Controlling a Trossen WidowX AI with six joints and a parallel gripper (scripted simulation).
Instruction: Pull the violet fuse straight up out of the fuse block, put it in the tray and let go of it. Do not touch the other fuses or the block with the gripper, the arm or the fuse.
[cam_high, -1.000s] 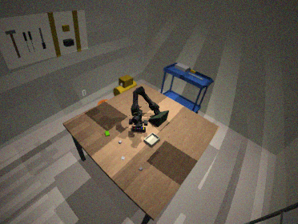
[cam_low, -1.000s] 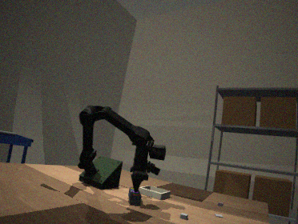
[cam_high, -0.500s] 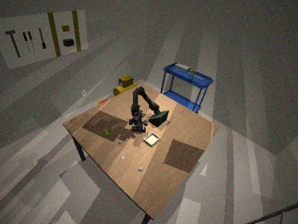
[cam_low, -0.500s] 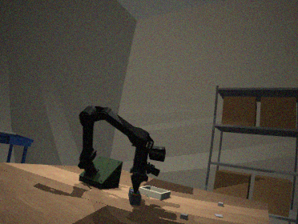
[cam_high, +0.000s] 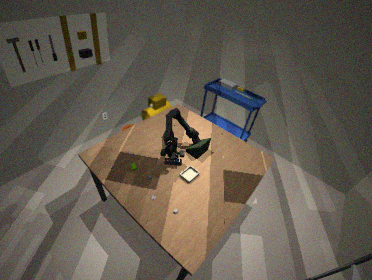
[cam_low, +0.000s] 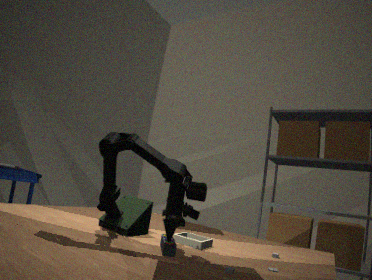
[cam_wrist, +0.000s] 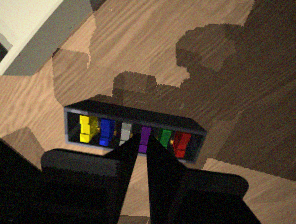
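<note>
Right now my gripper tip is 20 mm past the tray, 190 mm to the right of it and 30 mm above it.
</note>
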